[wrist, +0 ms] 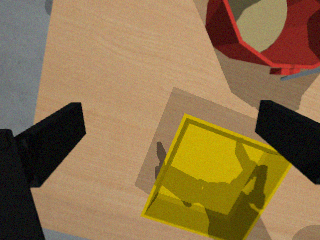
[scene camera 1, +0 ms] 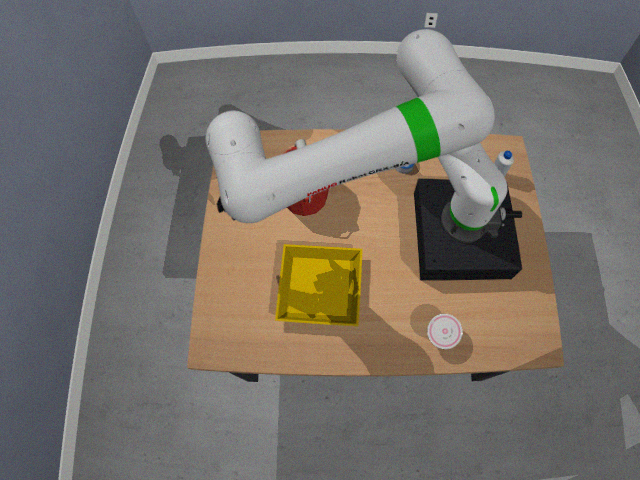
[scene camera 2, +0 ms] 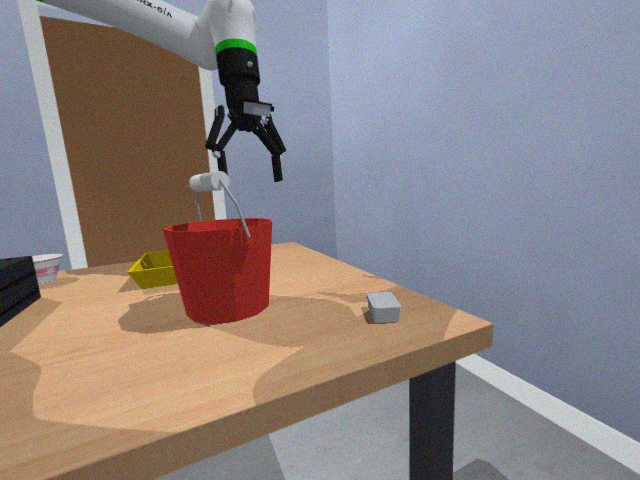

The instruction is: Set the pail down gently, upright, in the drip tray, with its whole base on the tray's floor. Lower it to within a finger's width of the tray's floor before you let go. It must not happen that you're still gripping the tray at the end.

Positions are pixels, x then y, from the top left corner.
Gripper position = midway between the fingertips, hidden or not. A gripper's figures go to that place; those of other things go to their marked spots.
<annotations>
My gripper (scene camera 2: 253, 181) is 0.75 m from the lens. A red pail (scene camera 2: 223, 276): 0.50 m from the lens. A yellow drip tray (scene camera 2: 149, 278) is 0.80 m from the lens. A grey block (scene camera 2: 383, 306): 0.48 m from the lens. The marked spots on the yellow drip tray and the grey block are 0.54 m apart.
</annotations>
